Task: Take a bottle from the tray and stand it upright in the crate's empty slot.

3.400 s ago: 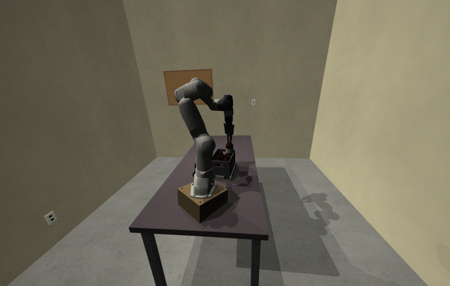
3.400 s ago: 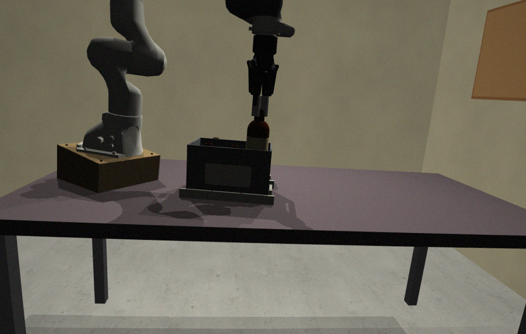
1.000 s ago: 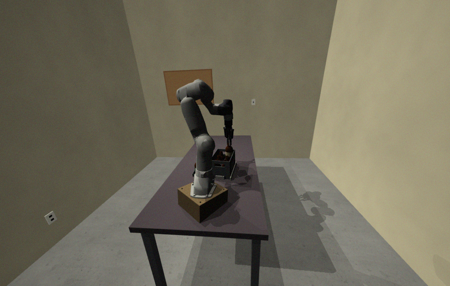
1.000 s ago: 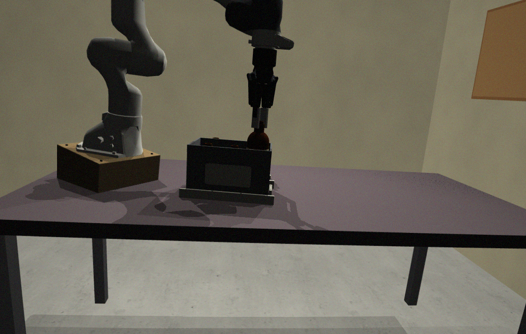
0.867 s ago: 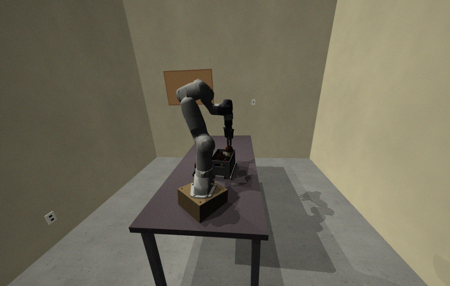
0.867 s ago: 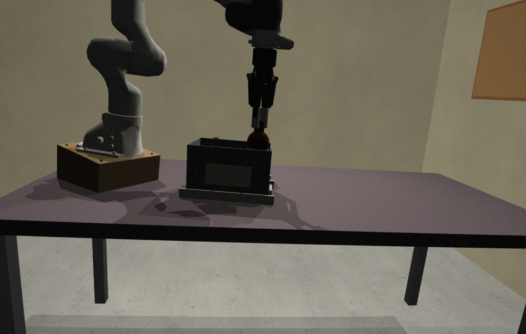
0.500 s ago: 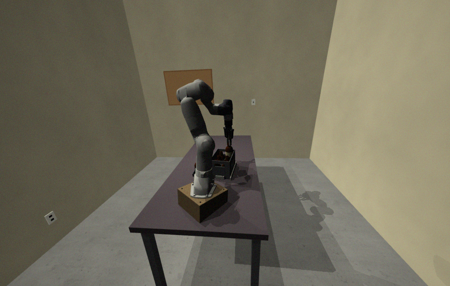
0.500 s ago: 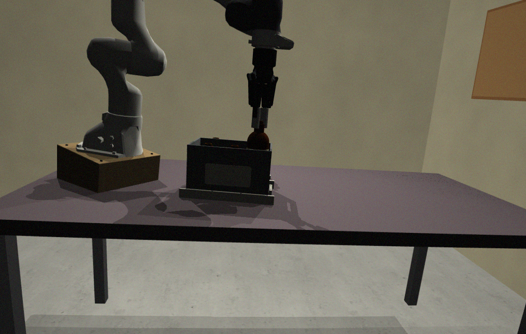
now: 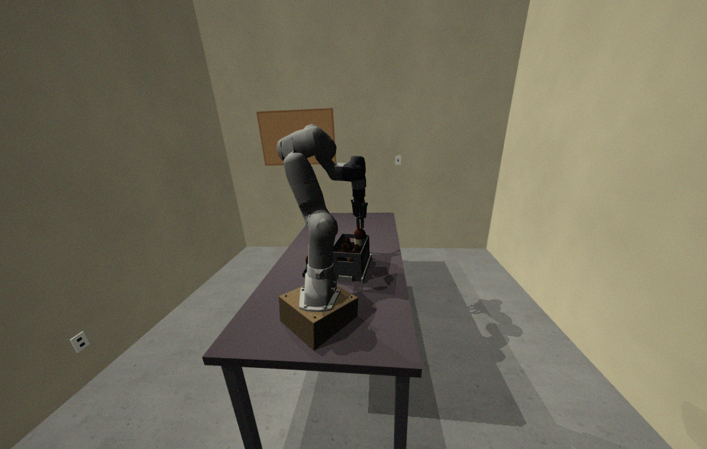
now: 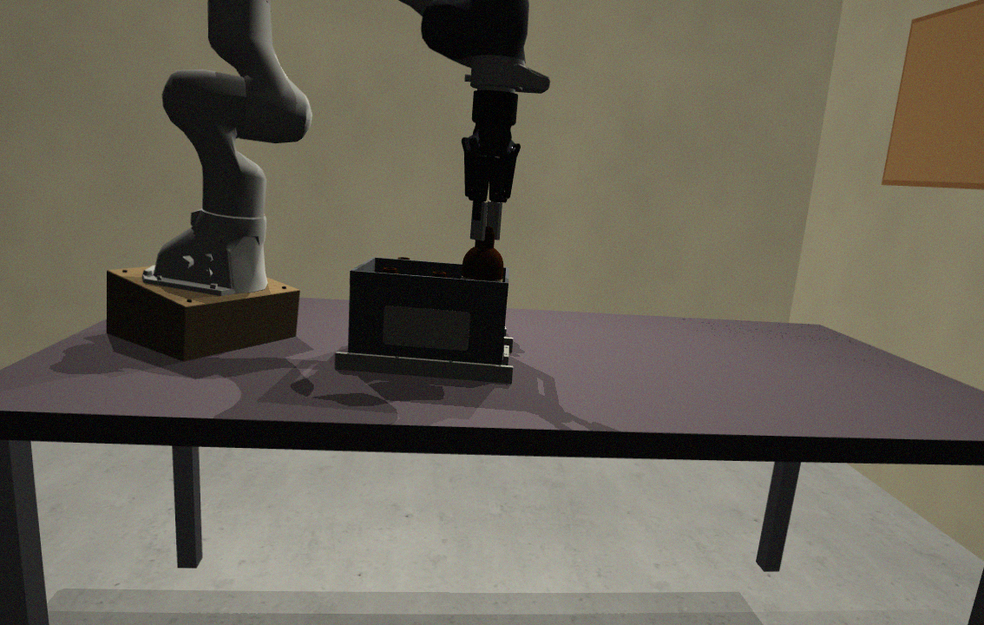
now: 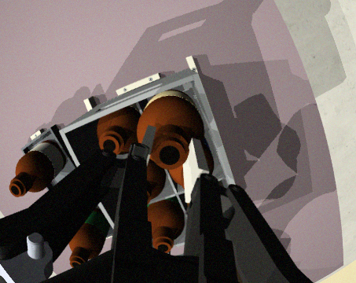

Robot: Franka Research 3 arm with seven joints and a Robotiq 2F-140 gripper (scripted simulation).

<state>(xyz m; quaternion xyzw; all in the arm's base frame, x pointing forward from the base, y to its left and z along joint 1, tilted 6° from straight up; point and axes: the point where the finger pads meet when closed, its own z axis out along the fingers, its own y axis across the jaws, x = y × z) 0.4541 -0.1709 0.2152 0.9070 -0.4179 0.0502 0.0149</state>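
Right now the glass bottle is 90 mm behind my hand, 20 mm to the left of it and 190 mm below it. The rest, counted from my hand: dark crate: 80 mm behind, 60 mm to the left, 190 mm below; then grey tray: 40 mm behind, 290 mm to the left, 260 mm below.
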